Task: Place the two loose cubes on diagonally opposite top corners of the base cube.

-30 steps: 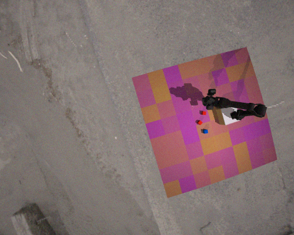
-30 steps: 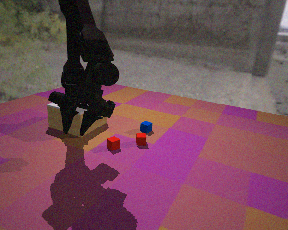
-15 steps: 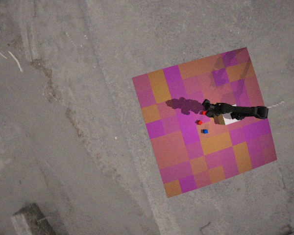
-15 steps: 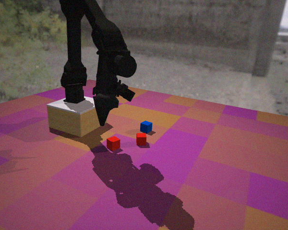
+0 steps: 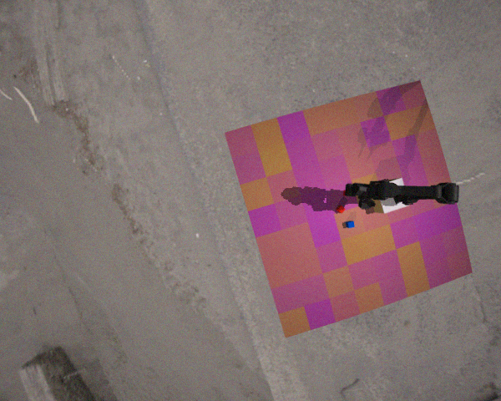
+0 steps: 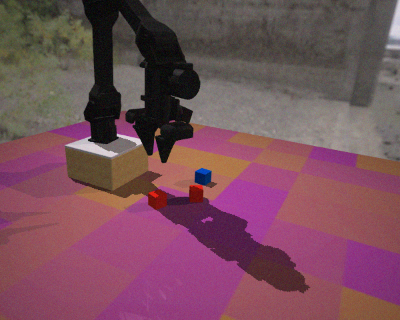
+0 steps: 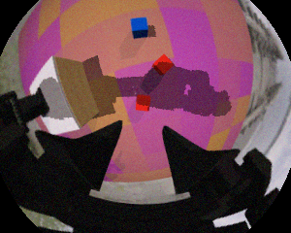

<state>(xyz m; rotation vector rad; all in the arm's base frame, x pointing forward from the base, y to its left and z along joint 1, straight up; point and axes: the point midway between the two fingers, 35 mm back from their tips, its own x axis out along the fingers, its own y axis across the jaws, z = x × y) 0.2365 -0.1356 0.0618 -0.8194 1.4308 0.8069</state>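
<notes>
My gripper tip is 60 mm short of the blue cube, 180 mm to the right of it and 110 mm above it.
</notes>
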